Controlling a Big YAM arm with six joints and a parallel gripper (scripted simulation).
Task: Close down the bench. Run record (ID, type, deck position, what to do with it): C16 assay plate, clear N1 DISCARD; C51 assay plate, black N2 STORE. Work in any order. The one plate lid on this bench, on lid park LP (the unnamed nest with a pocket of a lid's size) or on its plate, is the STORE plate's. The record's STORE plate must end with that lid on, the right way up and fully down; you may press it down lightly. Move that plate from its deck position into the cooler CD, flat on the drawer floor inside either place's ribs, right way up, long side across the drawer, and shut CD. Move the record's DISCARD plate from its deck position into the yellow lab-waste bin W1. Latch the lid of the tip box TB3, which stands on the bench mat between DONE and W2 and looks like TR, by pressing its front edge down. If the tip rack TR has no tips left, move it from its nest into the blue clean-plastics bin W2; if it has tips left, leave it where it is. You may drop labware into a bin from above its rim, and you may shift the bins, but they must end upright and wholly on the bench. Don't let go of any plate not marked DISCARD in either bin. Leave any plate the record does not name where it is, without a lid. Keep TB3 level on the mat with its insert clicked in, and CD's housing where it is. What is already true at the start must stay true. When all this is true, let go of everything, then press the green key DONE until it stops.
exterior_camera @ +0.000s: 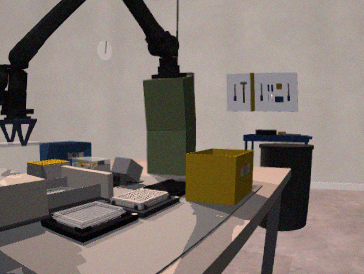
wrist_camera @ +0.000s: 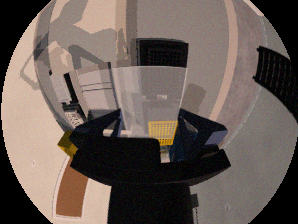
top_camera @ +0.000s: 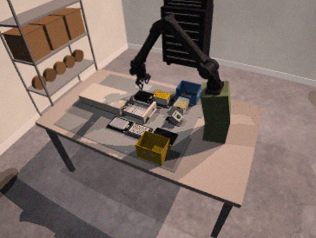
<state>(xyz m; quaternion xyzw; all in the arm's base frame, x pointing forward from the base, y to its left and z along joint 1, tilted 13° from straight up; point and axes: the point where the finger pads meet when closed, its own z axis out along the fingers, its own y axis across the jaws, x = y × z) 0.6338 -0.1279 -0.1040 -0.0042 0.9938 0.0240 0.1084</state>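
Now: hand 120 mm above the black plate, 40 mm short of it and 30 mm to the left of it. Also, from my hand: black nest N2: 140 mm below, 40 mm ahead, 30 mm to the right; then yellow-topped tip rack TR: 150 mm behind, 90 mm below, 40 mm to the right; then clear plate lid: right at my hand.
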